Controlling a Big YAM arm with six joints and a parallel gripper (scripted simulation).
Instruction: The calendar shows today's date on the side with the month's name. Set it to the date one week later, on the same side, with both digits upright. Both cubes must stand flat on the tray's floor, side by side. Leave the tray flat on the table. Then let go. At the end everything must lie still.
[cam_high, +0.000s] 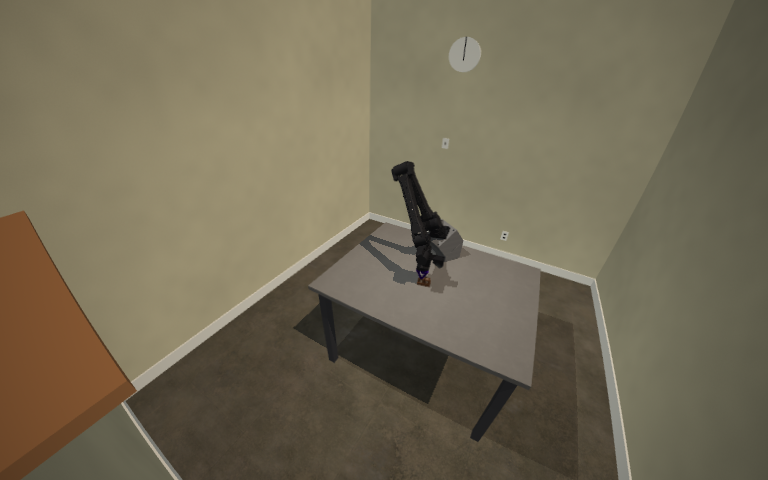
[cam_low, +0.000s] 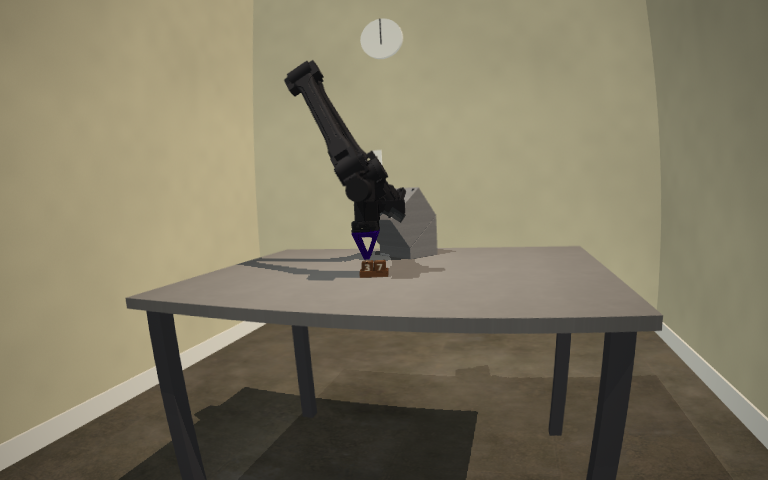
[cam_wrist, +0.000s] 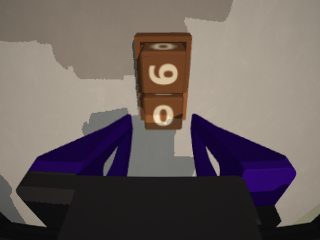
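My gripper is now 5 cm above the brown tray and 2 cm to the right of it.
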